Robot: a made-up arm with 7 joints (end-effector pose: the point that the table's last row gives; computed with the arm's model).
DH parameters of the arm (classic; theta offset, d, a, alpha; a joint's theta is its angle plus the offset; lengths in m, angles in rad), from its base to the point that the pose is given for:
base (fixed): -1.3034 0 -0.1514 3.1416
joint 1: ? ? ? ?
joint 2: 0 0.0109 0.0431 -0.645
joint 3: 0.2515 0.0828 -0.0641 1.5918
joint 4: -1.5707 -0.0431 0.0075 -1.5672
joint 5: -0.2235 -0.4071 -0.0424 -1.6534
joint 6: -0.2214 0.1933 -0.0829 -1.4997
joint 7: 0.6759 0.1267 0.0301 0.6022
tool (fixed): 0.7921 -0.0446 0 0
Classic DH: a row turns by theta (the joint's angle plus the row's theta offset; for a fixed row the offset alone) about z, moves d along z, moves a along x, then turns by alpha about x.
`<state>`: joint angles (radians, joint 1 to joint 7).
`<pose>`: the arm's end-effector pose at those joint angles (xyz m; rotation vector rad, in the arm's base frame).
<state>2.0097 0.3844 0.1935 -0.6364 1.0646 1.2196 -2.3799</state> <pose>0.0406 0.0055 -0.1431 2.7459 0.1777 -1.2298</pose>
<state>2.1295 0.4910 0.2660 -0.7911 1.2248 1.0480 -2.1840</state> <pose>-0.0295 -0.0173 -0.1778 2.8006 -0.1902 -1.1402</pose>
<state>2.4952 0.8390 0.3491 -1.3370 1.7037 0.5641 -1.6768</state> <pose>-0.1027 0.0988 -0.2416 -2.9499 0.7931 0.5849</pose>
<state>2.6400 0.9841 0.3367 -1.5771 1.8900 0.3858 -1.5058</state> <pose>-0.0598 0.1529 -0.2419 -2.9027 0.8666 0.2033</pose>
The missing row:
joint 1: 0.0195 -0.3529 0.2041 0.645
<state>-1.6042 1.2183 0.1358 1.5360 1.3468 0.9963 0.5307</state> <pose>0.3257 0.4050 0.6727 -0.1495 0.6087 -0.0243</pose>
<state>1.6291 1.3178 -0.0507 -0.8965 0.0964 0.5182 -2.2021</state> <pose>0.3545 -0.1131 0.2147 -2.7688 0.5693 -1.0221</pose>
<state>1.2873 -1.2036 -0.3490 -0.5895 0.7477 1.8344 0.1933</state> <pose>-0.4959 -0.0317 -0.0438 2.3931 0.0742 -0.3316</pose>
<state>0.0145 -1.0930 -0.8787 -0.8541 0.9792 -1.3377 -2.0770</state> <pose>-0.0095 -0.5728 -0.0164 1.0608 -1.1270 0.2455</pose>
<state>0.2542 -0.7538 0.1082 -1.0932 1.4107 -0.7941 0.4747</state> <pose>-0.0474 -0.2005 -0.2959 -1.4475 -1.1962 1.5587</pose>
